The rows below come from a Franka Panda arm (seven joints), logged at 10 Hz.
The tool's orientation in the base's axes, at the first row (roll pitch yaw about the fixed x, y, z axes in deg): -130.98 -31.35 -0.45
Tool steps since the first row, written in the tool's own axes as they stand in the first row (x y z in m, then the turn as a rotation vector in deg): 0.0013 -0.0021 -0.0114 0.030 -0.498 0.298; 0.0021 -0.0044 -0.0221 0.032 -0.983 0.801; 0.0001 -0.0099 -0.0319 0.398 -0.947 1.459; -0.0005 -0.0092 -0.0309 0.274 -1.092 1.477; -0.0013 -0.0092 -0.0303 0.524 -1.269 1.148
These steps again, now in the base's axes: -0.0037 -0.0072 0.0084 -0.064 0.552 0.170; -0.0076 -0.0137 0.0163 -0.076 1.250 0.202; -0.0148 -0.0175 0.0243 0.479 1.719 0.000; -0.0147 -0.0172 0.0230 0.323 1.829 0.019; -0.0152 -0.0167 0.0222 0.354 1.696 0.448
